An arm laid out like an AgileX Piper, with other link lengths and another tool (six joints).
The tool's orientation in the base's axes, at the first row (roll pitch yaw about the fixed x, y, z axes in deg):
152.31, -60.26, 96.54
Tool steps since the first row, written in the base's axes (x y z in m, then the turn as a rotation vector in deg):
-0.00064, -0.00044, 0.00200, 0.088, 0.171, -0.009
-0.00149, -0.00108, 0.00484, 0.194, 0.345, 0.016
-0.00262, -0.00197, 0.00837, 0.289, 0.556, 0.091
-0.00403, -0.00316, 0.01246, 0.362, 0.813, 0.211
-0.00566, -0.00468, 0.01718, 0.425, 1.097, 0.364
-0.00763, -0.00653, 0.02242, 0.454, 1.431, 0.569
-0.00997, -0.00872, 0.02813, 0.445, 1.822, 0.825
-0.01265, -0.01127, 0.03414, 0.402, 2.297, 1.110
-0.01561, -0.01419, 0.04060, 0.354, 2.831, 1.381
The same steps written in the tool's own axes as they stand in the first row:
0.00156, 0.00000, -0.00148, 0.071, 0.028, 0.177
0.00375, 0.00006, -0.00357, 0.173, 0.080, 0.347
0.00644, 0.00010, -0.00627, 0.337, 0.122, 0.522
0.00949, 0.00009, -0.00956, 0.563, 0.140, 0.707
0.01293, 0.00012, -0.01349, 0.833, 0.148, 0.895
0.01668, 0.00006, -0.01804, 1.174, 0.122, 1.089
0.02069, -0.00013, -0.02321, 1.589, 0.055, 1.292
0.02480, -0.00046, -0.02893, 2.073, -0.061, 1.539
0.02914, -0.00083, -0.03526, 2.574, -0.203, 1.838

